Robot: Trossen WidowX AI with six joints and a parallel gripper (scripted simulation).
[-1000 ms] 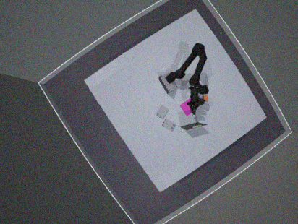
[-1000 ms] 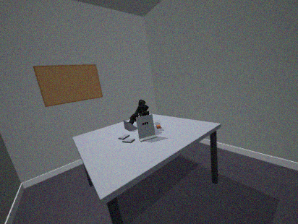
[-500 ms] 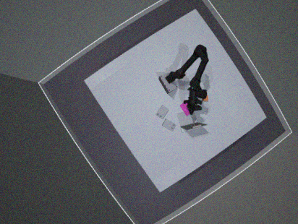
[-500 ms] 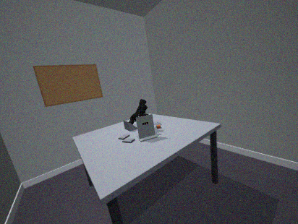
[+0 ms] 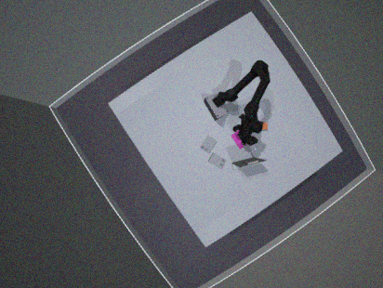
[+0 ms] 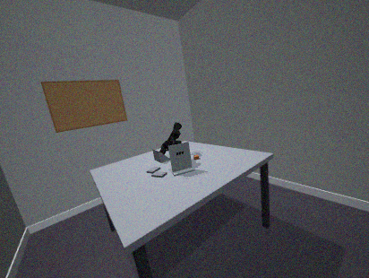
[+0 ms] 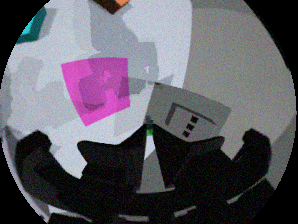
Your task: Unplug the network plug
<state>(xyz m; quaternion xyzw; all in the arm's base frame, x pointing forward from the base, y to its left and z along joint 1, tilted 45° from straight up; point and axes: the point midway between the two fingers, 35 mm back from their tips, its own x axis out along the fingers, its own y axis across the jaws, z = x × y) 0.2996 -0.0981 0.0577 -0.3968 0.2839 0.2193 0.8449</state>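
Now: gripper tip 10 cm above the marked square, 4 cm to the right of it and 2 cm past it. Also, from my gripper tip: panel (11 cm ahead, 6 cm to the right); network plug (right at my gripper tip).
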